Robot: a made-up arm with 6 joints. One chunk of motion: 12 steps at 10 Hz.
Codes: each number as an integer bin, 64 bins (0 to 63) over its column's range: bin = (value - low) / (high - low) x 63, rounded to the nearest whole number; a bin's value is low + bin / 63 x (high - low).
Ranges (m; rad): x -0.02..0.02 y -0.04..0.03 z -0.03..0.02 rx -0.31..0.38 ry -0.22..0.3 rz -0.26..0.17
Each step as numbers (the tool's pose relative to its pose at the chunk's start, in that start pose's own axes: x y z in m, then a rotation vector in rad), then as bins.
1 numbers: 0.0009 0.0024 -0.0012 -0.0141 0.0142 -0.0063
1 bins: 33 38 36 27 28 37
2 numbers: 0.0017 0.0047 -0.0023 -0.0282 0.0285 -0.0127
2 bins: 34 40 35 26 30 36
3 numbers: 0.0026 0.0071 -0.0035 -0.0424 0.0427 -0.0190
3 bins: 36 42 33 24 32 35
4 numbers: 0.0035 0.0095 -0.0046 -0.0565 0.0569 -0.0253
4 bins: 37 45 32 23 34 34
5 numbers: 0.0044 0.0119 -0.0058 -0.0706 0.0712 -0.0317
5 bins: 38 47 30 22 35 33
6 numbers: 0.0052 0.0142 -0.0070 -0.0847 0.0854 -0.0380
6 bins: 40 49 29 21 37 33
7 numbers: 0.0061 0.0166 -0.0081 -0.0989 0.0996 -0.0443
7 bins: 41 51 28 19 39 32
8 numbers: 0.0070 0.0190 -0.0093 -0.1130 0.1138 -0.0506
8 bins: 43 53 26 18 40 31
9 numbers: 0.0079 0.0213 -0.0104 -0.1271 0.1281 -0.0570
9 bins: 44 55 25 17 42 30
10 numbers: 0.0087 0.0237 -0.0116 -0.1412 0.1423 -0.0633
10 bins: 45 57 23 15 44 29
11 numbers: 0.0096 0.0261 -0.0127 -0.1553 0.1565 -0.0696
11 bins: 47 59 22 14 46 28
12 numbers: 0.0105 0.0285 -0.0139 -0.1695 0.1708 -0.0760
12 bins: 48 62 20 13 47 27
